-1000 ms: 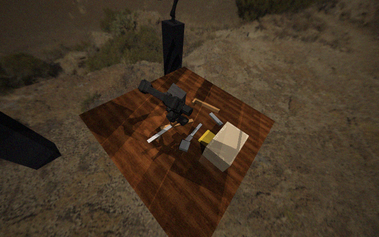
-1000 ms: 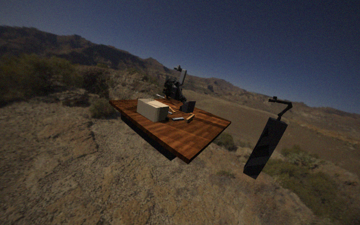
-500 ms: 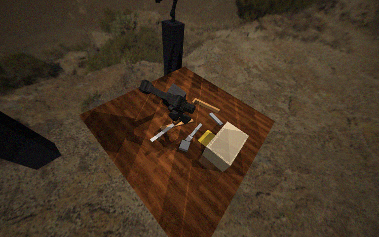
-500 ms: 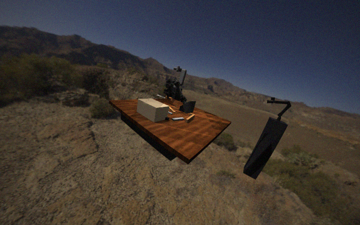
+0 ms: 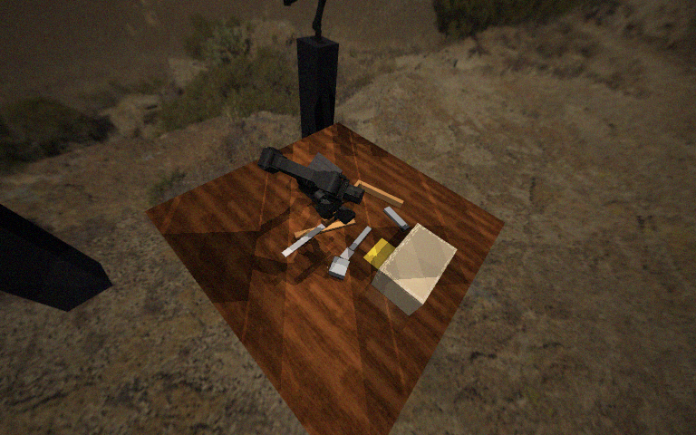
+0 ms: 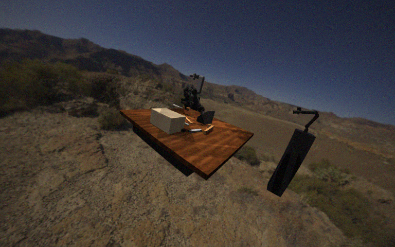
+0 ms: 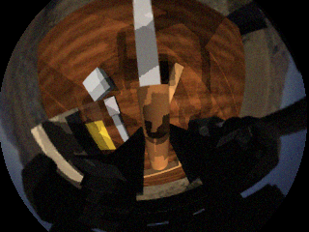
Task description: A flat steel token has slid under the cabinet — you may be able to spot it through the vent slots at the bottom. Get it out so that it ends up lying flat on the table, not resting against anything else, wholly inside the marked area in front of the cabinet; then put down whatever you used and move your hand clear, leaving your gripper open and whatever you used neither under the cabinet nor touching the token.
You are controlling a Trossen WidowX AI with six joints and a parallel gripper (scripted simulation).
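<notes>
Now: the wooden stick 50 mm behind my gripper tip, 10 mm to the left of it and 140 mm below it. The rest, counted from my gripper tip: grey block (140 mm ahead, 100 mm to the right, 130 mm below); then grey scraper (120 mm ahead, 40 mm to the left, 140 mm below); then grey bar (170 mm ahead, 320 mm to the left, 140 mm below).
</notes>
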